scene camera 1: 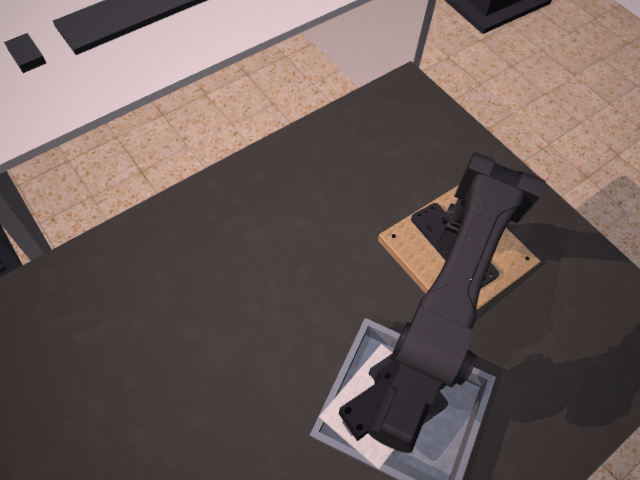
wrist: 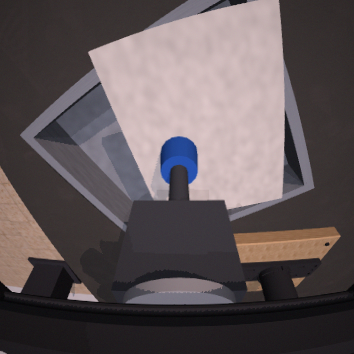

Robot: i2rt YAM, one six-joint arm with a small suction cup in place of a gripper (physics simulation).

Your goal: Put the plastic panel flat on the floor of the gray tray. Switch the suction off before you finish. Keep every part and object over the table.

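Where they show: hand at its tool point: [wrist: 178, 147]; arm's base at its link origin: [wrist: 271, 268].
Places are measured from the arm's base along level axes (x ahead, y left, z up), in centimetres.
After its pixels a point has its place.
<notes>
The plastic panel [scene camera 1: 359, 383] {x 33.4, y 13.5, z 6.4 cm} [wrist: 210, 90] {x 36.0, y 17.9, z 6.4 cm} is a thin, off-white, flat sheet. It hangs over the gray tray [scene camera 1: 341, 445] {x 40.8, y 19.5, z 3.1 cm} [wrist: 299, 140] {x 30.9, y 8.0, z 3.1 cm}, turned relative to the tray walls and reaching over the rim at the left side in the scene view. My gripper, a blue suction cup [wrist: 179, 160] on a dark stem, is on the panel's face near one edge and holds it. The cup is hidden under the arm in the scene view. A shadow lies on the tray floor beside the panel. The panel's exact height above the rim is hard to tell.
A wooden board [scene camera 1: 408, 253] {x 8.8, y -3.5, z 0.4 cm} [wrist: 285, 245] {x 9.1, y 0.5, z 0.4 cm} with the arm's black mounting plate [scene camera 1: 431, 219] {x 0.2, y -7.0, z 0.9 cm} stands beside the tray. The dark table [scene camera 1: 206, 289] {x 45.5, y -18.5, z -1.9 cm} ends at the right, near the arm. A white table [scene camera 1: 93, 87] with black items is at the upper left.
</notes>
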